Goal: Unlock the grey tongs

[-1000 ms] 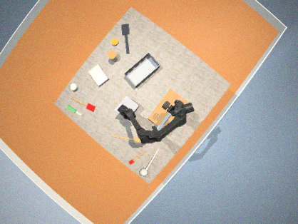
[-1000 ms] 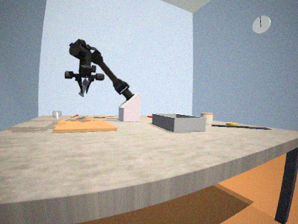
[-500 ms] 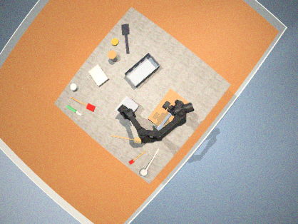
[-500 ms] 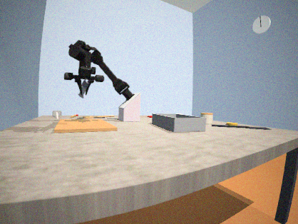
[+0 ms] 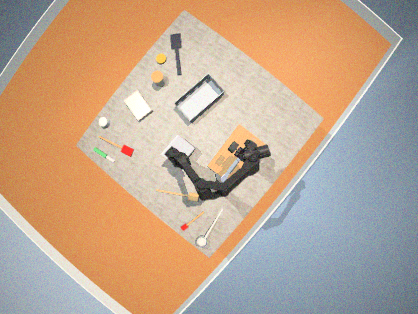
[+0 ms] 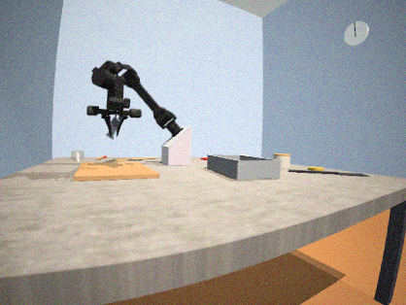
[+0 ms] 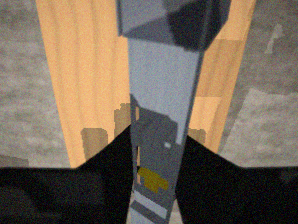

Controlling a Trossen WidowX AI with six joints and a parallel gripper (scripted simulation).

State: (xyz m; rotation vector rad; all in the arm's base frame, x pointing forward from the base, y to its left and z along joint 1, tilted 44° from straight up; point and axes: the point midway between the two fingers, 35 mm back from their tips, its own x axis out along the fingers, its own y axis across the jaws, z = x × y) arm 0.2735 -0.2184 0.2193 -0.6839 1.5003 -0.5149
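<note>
The wooden board lies 12 cm below my gripper tip. The rest, counted from my gripper tip: yellow lock piece 1 cm behind, 4 cm above; then grey roasting tin 10 cm ahead, 45 cm to the left, 10 cm below; then orange-lidded jar 1 cm ahead, 76 cm to the left, 9 cm below.
</note>
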